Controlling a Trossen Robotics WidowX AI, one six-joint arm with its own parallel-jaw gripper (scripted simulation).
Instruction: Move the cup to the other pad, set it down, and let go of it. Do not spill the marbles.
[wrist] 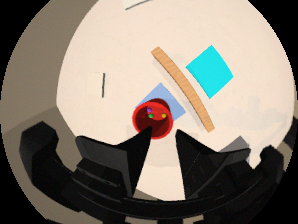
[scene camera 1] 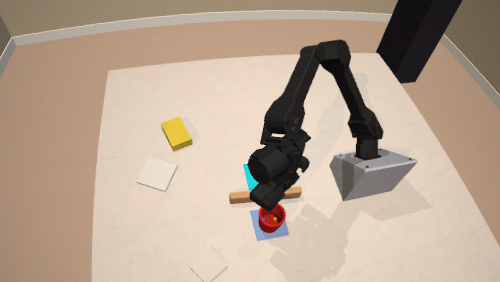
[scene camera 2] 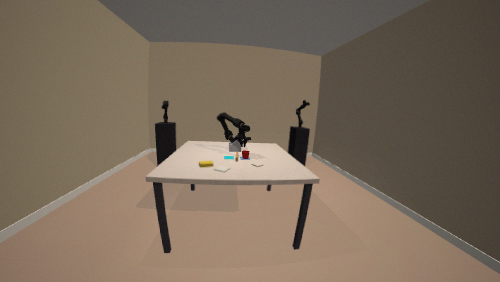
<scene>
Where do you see a cup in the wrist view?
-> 161, 125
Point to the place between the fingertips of my gripper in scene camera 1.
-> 275, 198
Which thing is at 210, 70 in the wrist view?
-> A cyan tile.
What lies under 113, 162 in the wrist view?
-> My gripper.
</scene>
